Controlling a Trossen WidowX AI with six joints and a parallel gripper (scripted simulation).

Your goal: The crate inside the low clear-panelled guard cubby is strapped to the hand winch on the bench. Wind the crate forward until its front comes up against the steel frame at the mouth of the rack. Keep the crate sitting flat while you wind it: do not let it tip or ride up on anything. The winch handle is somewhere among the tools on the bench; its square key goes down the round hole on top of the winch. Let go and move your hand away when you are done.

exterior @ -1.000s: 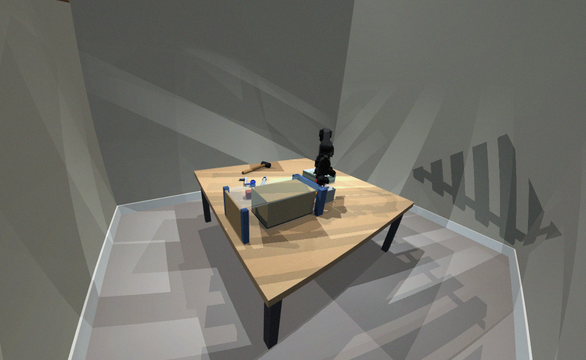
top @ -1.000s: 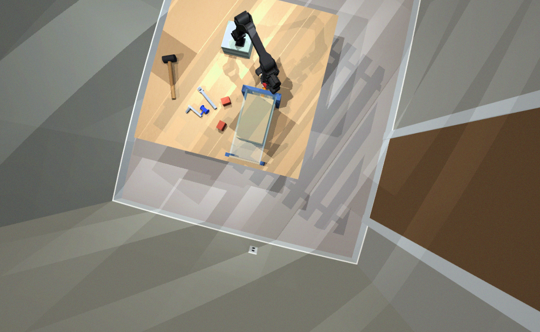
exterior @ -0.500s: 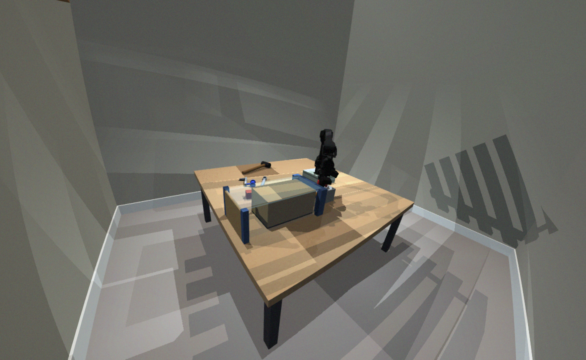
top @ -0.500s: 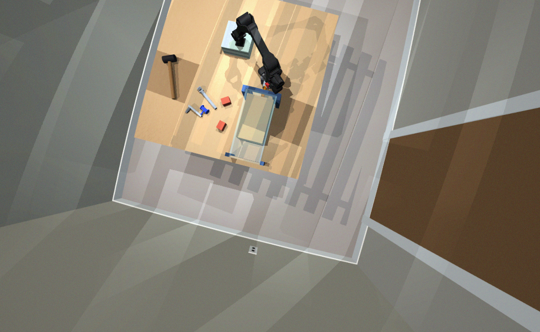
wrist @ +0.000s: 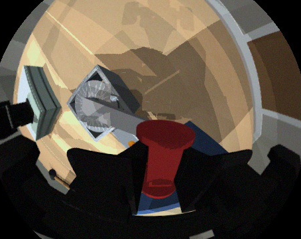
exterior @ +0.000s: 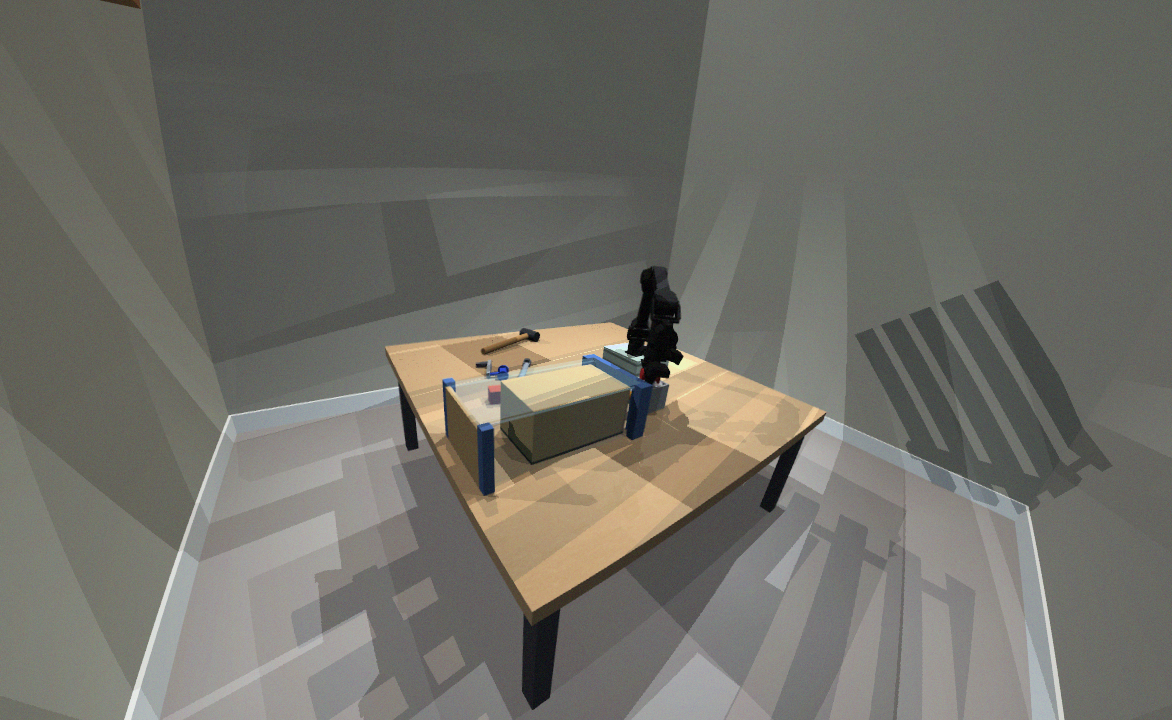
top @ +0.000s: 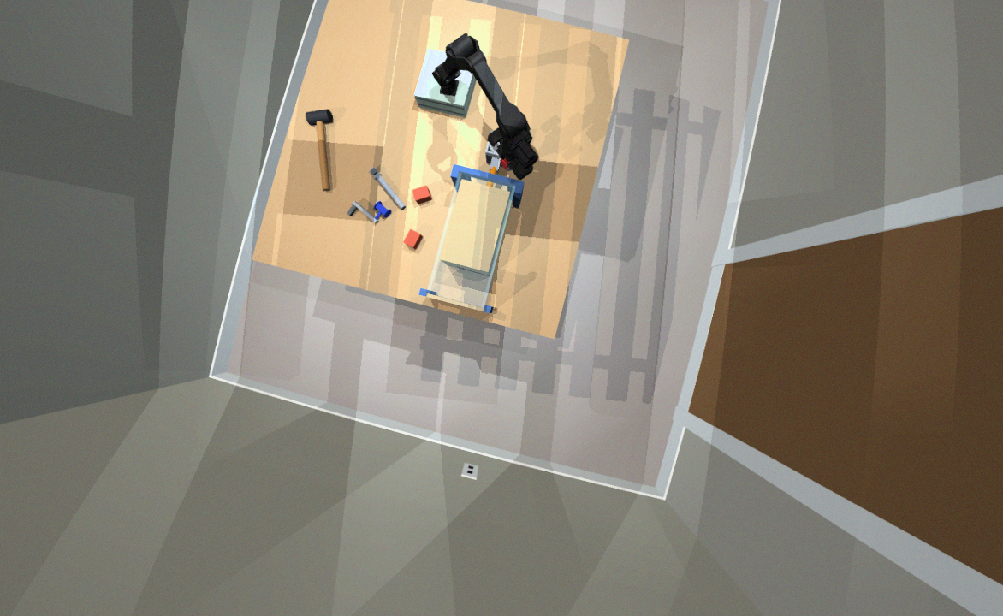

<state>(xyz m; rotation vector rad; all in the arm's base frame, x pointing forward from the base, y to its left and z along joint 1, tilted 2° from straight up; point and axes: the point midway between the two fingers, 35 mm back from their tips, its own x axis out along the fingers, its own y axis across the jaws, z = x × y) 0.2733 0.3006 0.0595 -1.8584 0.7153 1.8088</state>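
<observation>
Now: gripper tip 30 mm past the winch handle, 20 mm to the left of it and 10 mm above it. The rest, counted from my gripper tip: orange strap: 60 mm to the right, 50 mm below, 20 mm behind; then red knob: 20 mm above; then blue steel frame: 80 mm ahead, 60 mm to the right, 10 mm below.
</observation>
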